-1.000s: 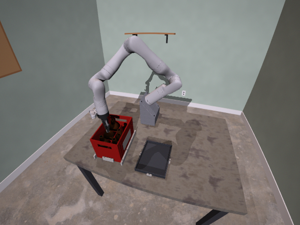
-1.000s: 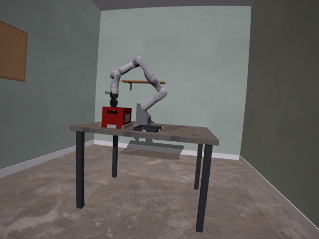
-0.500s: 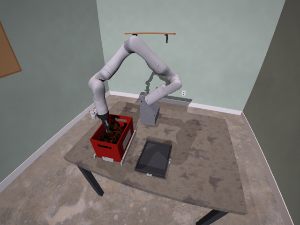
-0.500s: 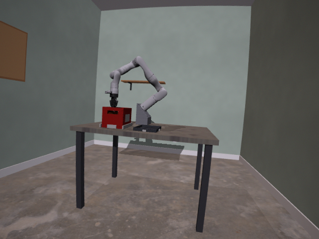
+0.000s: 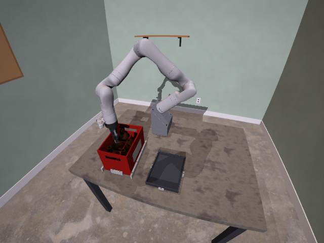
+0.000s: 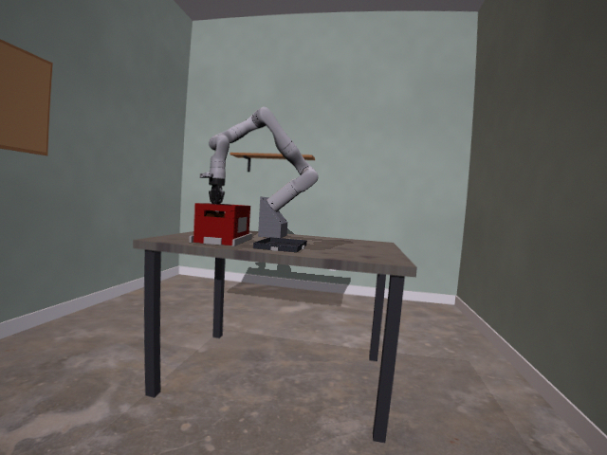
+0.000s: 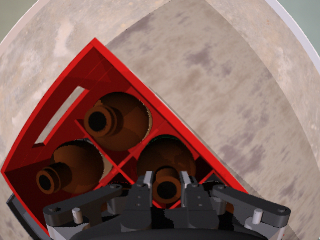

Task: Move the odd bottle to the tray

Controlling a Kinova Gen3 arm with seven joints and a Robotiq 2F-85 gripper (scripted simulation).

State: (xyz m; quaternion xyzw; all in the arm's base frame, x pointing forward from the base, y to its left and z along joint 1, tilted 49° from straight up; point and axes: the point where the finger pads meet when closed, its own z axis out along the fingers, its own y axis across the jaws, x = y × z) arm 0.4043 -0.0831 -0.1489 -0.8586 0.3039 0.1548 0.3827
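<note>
The crate lies 1 cm behind my hand, 4 cm to the left of it and 7 cm below it. The rest, counted from my hand: dark tray (2 cm ahead, 34 cm to the left, 14 cm below).
</note>
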